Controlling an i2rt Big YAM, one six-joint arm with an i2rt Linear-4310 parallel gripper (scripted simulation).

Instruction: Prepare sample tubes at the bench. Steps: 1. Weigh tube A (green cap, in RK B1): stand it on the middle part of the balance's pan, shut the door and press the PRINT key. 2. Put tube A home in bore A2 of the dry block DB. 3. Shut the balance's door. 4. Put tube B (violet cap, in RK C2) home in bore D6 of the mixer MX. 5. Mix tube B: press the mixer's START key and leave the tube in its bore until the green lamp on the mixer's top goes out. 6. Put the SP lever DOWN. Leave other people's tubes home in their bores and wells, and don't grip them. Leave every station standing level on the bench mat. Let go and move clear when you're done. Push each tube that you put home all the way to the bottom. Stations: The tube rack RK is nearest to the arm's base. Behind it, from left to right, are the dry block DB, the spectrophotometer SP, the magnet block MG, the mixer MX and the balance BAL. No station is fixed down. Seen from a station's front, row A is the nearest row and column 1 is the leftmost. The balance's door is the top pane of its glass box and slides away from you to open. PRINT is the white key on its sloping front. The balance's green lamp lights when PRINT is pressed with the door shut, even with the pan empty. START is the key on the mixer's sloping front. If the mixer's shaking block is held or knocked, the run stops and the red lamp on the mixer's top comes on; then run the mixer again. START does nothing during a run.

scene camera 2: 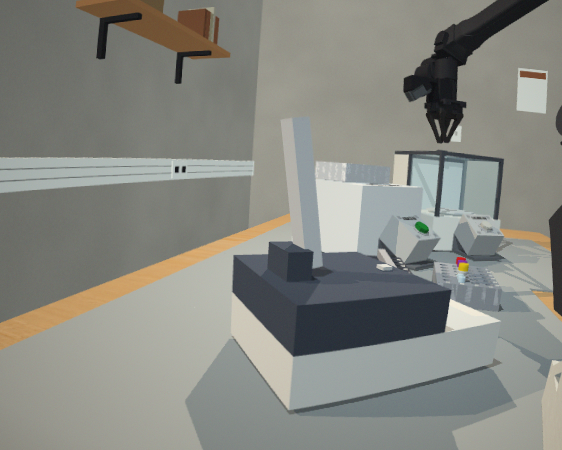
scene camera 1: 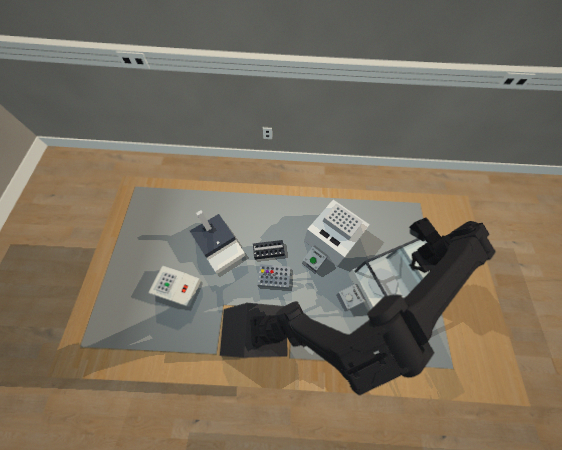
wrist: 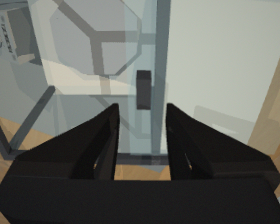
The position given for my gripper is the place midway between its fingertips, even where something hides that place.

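Observation:
There is a balance (scene camera 2: 469,186) here, and I find it again in scene camera 1 (scene camera 1: 365,289) and in the wrist view (wrist: 212,67). I can also see a spectrophotometer (scene camera 2: 357,326), which appears in scene camera 1 (scene camera 1: 219,246) too. A dry block (scene camera 1: 183,287) is part of the scene as well, though in the wrist view it is out of frame. The rack (scene camera 2: 486,295) is likewise visible to me, but it is out of frame in the wrist view. As for my gripper (scene camera 2: 442,143), I can see it in the wrist view (wrist: 142,111) as well.

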